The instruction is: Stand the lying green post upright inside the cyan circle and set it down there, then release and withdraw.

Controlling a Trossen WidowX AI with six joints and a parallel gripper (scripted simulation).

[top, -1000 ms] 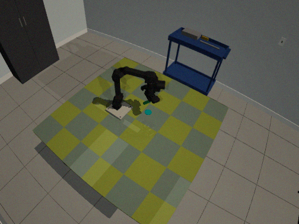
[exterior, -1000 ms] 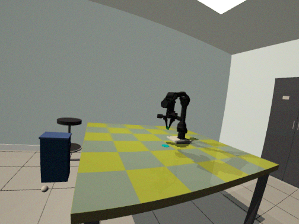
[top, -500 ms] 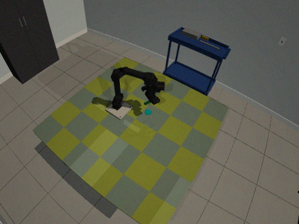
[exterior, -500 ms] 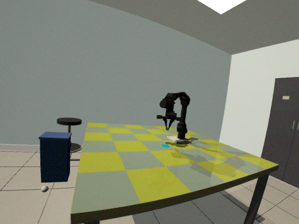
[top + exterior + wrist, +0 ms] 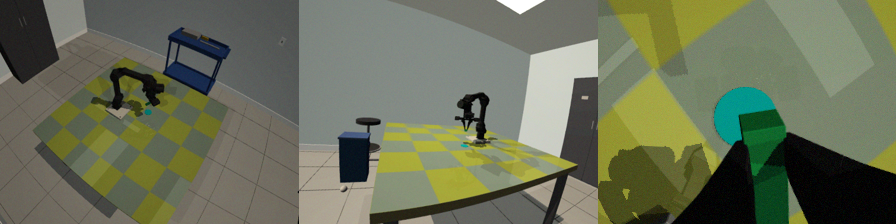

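Now: the cyan circle 10 mm behind my gripper tip, 10 mm to the right of it and 130 mm below it. Round my gripper tip: green post 10 mm behind, 20 mm to the right, 10 mm below.
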